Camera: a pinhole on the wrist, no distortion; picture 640 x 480 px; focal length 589.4 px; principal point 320.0 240.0 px. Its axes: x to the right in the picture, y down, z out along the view. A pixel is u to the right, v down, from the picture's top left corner.
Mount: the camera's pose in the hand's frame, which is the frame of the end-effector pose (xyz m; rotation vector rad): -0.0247 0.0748 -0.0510 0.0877 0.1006 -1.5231
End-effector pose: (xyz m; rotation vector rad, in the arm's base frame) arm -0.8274 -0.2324 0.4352 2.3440 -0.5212 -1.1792
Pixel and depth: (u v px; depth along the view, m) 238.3 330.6 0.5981
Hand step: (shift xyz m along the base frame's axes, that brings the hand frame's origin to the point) -0.4241 -0.2377 -0.2854
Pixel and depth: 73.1 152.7 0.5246
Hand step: -0.4946 -0.2452 -0.0665
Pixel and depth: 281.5 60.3 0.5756
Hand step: -0.5444 -0.0485 -0.1311
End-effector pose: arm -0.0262 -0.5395 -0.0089 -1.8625 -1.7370 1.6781
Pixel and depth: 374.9 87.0 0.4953
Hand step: -0.3018 -0.3439 -0.0559
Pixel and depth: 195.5 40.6 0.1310
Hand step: 0.0120 -0.1277 -0.0474
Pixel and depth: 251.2 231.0 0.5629
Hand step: -0.3189 -0.3412 -0.2324
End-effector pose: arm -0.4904 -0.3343 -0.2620 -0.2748 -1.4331 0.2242
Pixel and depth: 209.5 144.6 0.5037
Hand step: -0.4690 0.0896 -0.0788
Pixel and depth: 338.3 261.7 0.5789
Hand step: -0.5169 0.0172 0.0673
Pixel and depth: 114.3 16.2 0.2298
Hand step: -0.1984 0.0904 -0.1238
